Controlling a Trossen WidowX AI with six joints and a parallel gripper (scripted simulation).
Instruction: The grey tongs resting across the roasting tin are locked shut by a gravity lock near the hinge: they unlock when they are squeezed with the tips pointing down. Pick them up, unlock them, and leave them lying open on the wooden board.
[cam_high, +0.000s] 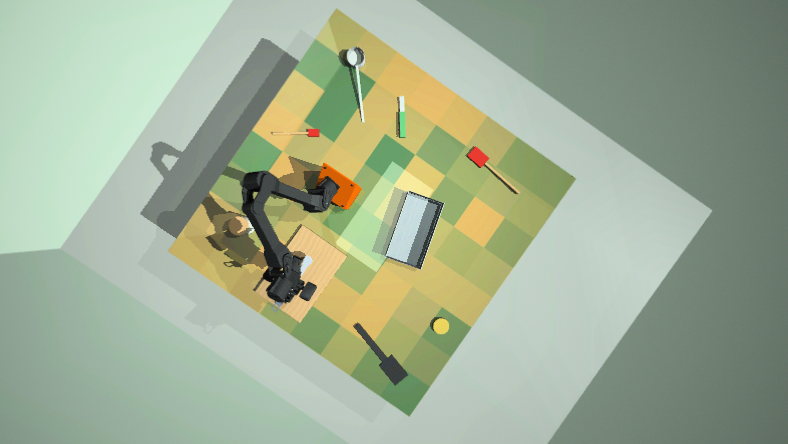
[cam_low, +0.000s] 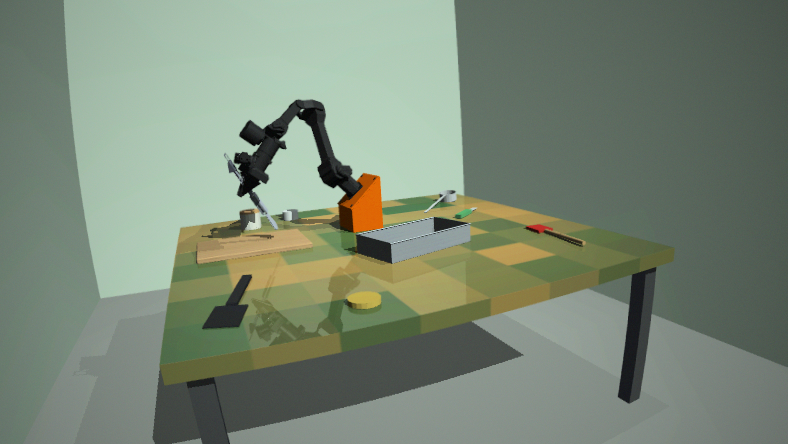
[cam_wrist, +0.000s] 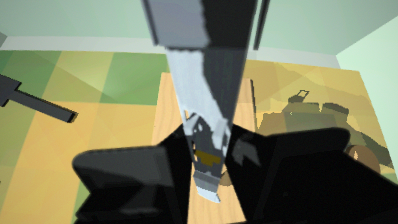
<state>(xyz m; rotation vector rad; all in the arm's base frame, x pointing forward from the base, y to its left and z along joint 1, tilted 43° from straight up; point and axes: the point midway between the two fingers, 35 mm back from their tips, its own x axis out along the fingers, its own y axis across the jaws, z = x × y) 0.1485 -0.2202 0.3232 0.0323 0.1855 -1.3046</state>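
My gripper tip is 2 cm past the wooden board, 2 cm to the right of it and 16 cm above it. Round my gripper tip: tan-lidded jar: 35 cm behind, 1 cm to the left, 14 cm below; black spatula: 49 cm ahead, 1 cm to the right, 17 cm below; roasting tin: 21 cm ahead, 50 cm to the left, 15 cm below.
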